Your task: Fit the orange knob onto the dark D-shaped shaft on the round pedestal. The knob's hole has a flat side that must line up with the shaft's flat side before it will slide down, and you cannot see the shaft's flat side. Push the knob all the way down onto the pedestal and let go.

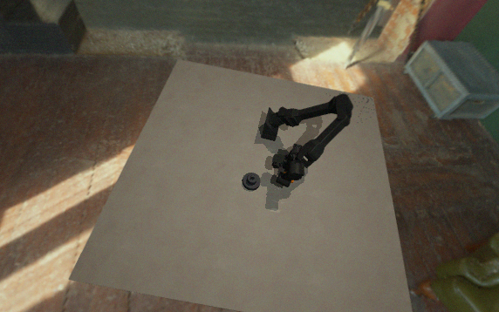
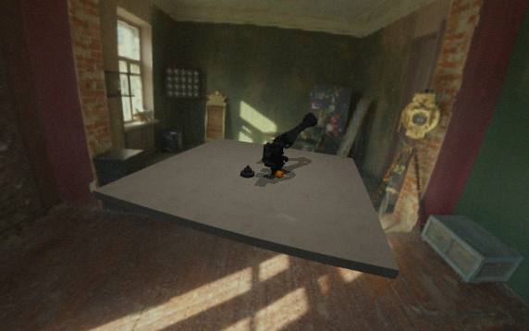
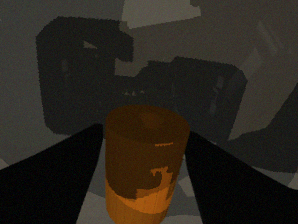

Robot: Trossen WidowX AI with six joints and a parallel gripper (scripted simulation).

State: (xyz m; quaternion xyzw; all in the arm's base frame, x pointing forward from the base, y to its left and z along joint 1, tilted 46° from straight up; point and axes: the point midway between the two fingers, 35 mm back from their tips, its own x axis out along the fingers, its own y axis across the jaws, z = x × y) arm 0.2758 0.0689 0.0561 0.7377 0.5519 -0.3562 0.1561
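The orange knob lies 10 mm ahead of my gripper tip, 10 mm to the left of it and 10 mm above it. Also, from my gripper tip: round dark pedestal (50 mm ahead, 160 mm to the right, 20 mm above).
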